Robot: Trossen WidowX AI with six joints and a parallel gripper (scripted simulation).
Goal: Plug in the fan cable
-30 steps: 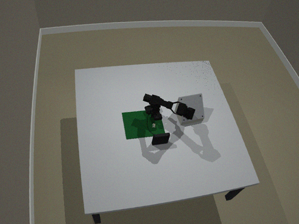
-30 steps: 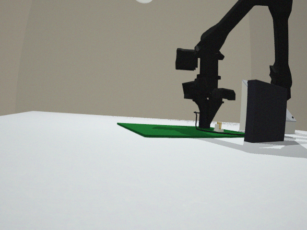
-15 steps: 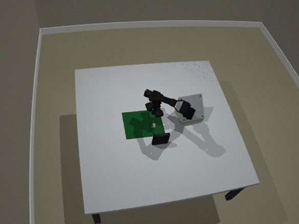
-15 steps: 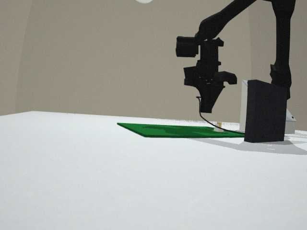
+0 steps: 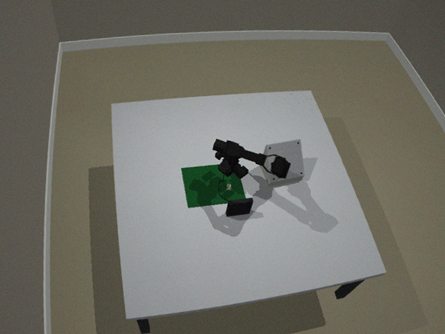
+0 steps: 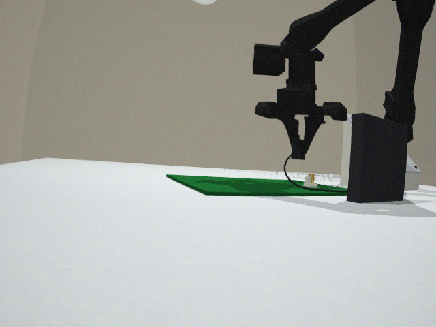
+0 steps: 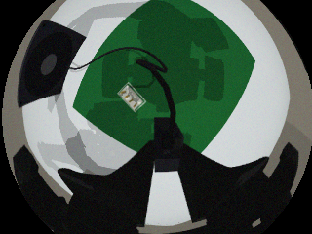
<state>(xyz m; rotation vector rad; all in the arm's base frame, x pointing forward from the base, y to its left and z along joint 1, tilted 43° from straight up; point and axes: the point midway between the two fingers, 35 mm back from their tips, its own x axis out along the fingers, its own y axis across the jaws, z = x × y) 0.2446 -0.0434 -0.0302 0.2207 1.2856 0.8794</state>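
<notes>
Right now the header is 10 mm ahead of my gripper tip, 50 mm to the left of it and 60 mm below it. Also, from my gripper tip: black fan 20 mm ahead, 200 mm to the left; then black plug 10 mm ahead, 10 mm above; then green board 90 mm ahead, 10 mm to the left, 80 mm below.
</notes>
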